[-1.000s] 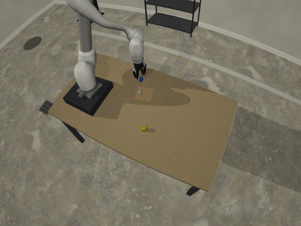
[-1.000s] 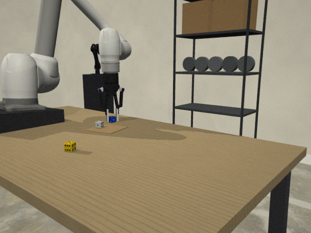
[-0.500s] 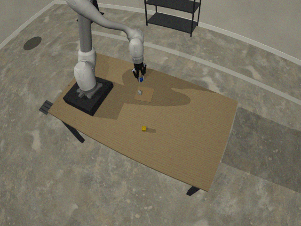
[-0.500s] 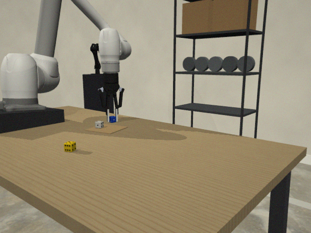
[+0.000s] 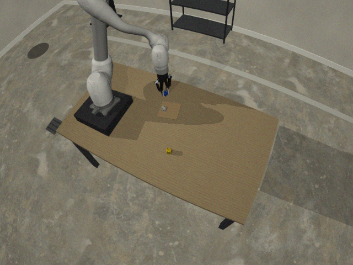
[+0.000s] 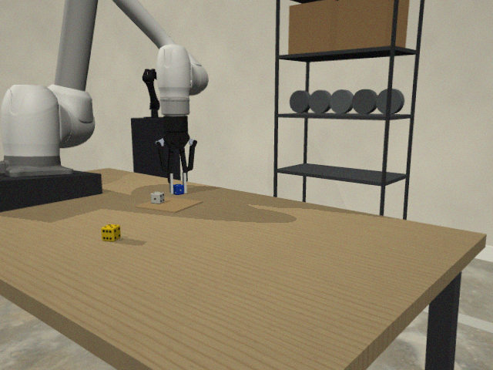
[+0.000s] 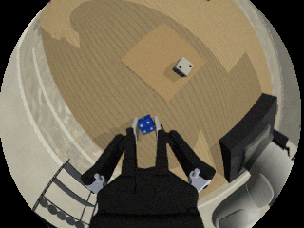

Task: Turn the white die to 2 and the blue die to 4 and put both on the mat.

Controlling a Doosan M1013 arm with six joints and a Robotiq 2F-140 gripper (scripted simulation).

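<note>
Right now the mat is 10 cm ahead of my hand, 11 cm to the right of it and 3 cm below it. From my hand the other things lie so: blue die: 2 cm below; then white die: 7 cm ahead, 13 cm to the right, 2 cm below; then yellow die: 28 cm ahead, 39 cm to the right, 2 cm below.
</note>
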